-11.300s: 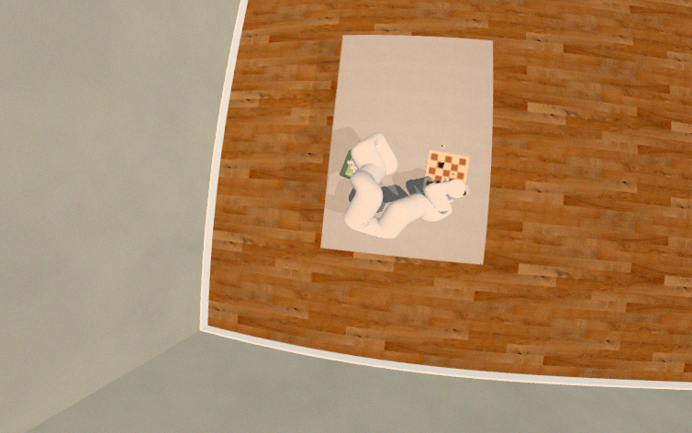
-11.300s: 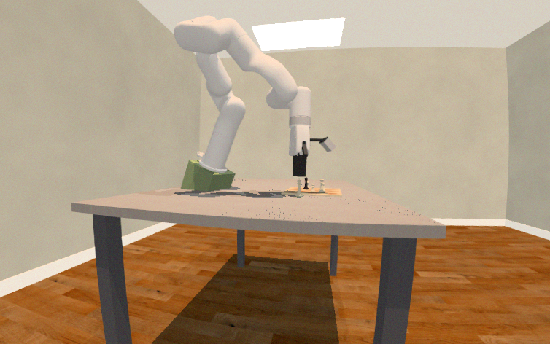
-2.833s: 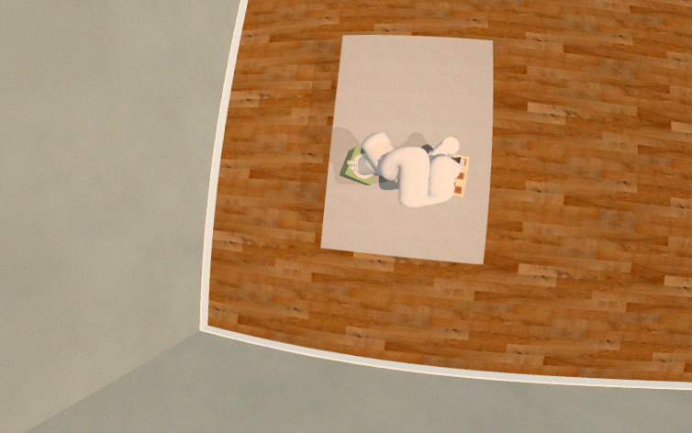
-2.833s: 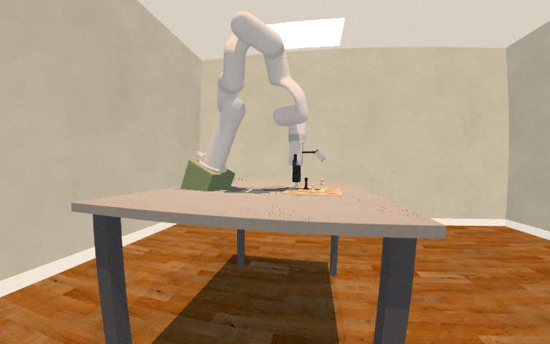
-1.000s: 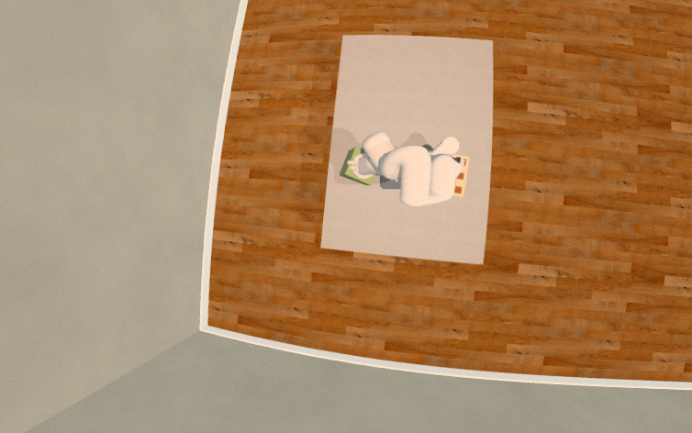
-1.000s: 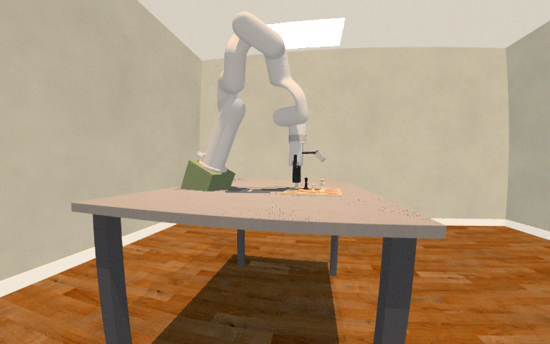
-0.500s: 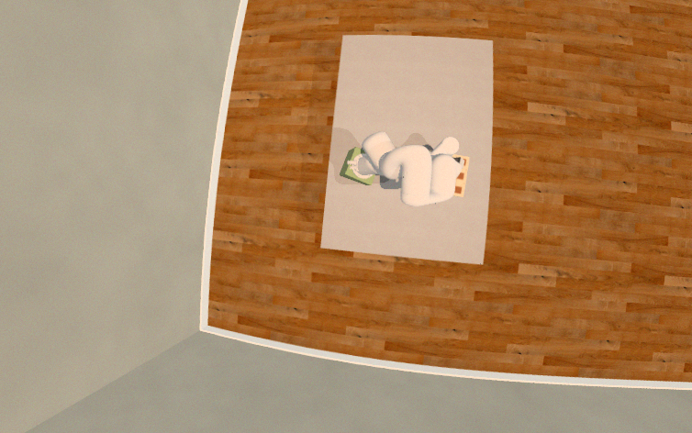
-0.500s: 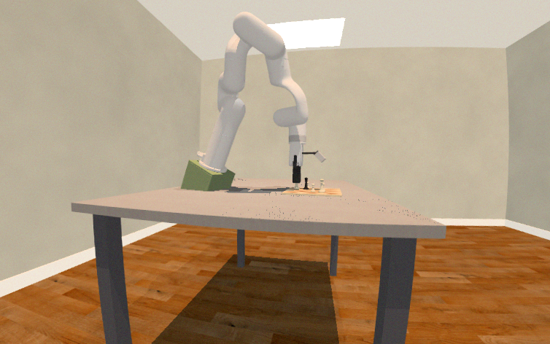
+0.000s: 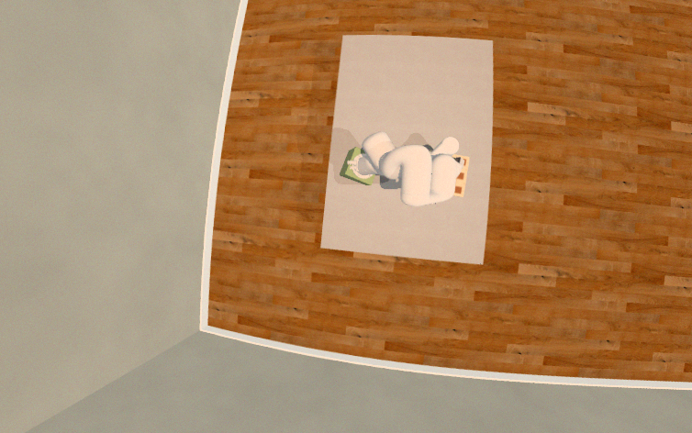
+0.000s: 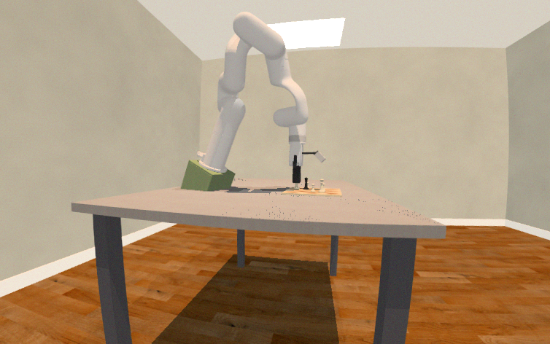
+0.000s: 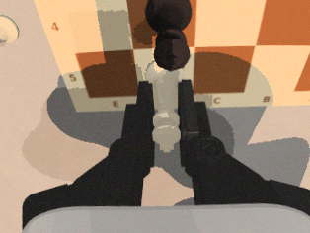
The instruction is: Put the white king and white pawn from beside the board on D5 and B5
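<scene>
My hand is 2 cm above the white king. Round my hand: chessboard 7 cm ahead, 5 cm to the right, 5 cm below; then black piece 4 cm ahead, 1 cm to the right, 2 cm below.
</scene>
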